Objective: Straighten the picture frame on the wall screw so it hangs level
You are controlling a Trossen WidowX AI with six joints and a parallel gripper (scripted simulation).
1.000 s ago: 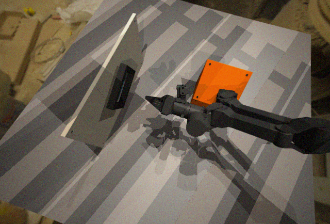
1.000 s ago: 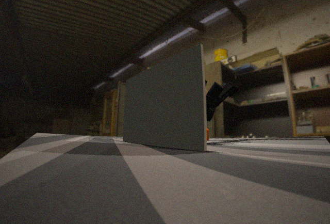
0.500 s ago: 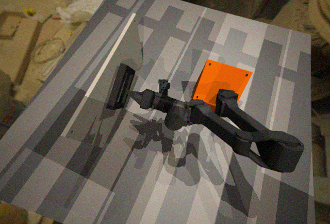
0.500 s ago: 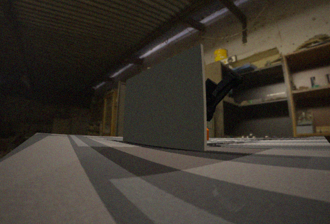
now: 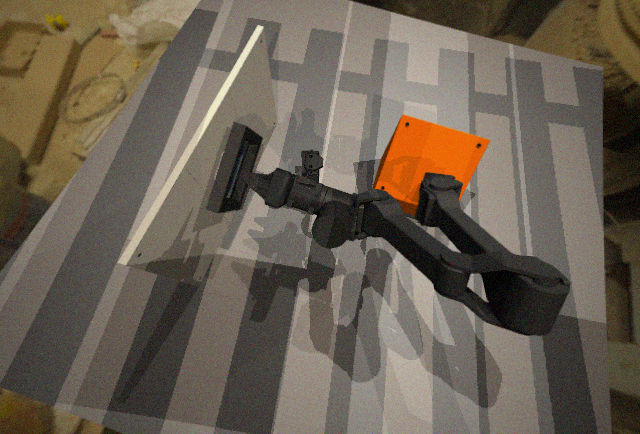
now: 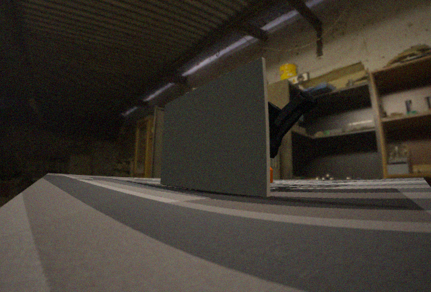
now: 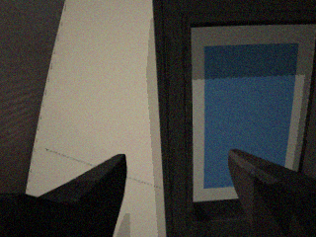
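My gripper tip is now 4 cm short of the picture frame, 3 cm to the left of it and 5 cm above it. Round my gripper tip: grey wall panel (5 cm ahead, 3 cm to the right, 5 cm below).
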